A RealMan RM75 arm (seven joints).
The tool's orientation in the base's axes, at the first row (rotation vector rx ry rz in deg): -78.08, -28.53, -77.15
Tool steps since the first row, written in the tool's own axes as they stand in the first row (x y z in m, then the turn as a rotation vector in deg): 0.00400, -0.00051, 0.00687, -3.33, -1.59, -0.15; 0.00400, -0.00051, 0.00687, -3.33, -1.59, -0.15; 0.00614, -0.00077, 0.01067, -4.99, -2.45, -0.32; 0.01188, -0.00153, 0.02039, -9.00, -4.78, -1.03; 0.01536, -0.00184, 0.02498, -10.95, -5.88, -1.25; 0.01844, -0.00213, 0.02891, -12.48, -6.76, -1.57; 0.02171, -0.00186, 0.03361, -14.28, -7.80, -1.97; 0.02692, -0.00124, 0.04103, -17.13, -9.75, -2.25
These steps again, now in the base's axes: 0.00353, 0.00461, 0.00545, -2.32, 1.63, -2.36; 0.00353, 0.00461, 0.00545, -2.32, 1.63, -2.36; 0.00548, 0.00718, 0.00840, -3.58, 2.39, -3.54; 0.01046, 0.01369, 0.01620, -6.96, 4.02, -6.35; 0.01306, 0.01645, 0.02055, -8.52, 4.91, -7.70; 0.01529, 0.01879, 0.02437, -9.83, 5.49, -8.79; 0.01838, 0.02155, 0.02833, -11.37, 6.15, -10.07; 0.02344, 0.02583, 0.03455, -13.94, 7.60, -11.90
